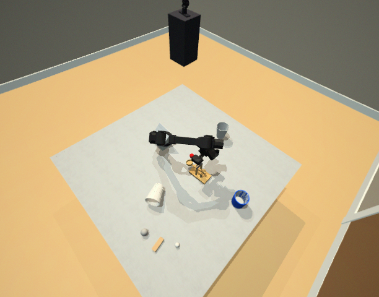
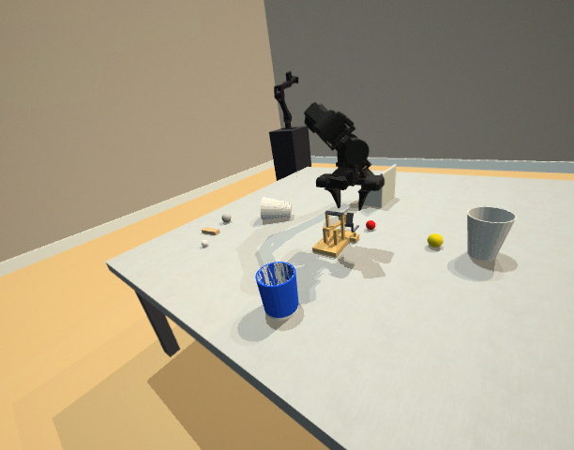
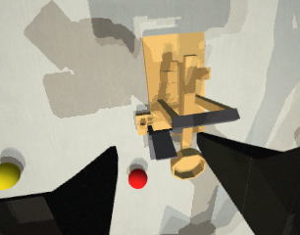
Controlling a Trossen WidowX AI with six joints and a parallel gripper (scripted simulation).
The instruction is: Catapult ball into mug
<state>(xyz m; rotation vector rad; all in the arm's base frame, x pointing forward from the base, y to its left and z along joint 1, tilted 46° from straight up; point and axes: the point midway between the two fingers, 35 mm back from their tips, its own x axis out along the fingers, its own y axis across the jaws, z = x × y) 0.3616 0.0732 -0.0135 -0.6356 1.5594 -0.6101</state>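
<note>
My gripper tip is 12 cm past the red ball, 2 cm to the right of it and 11 cm above it. Also, from my gripper tip: yellow ball (8 cm behind, 22 cm to the left, 10 cm below); wooden catapult (1 cm behind, 3 cm to the right, 7 cm below); blue mug (33 cm ahead, 3 cm to the right, 9 cm below).
</note>
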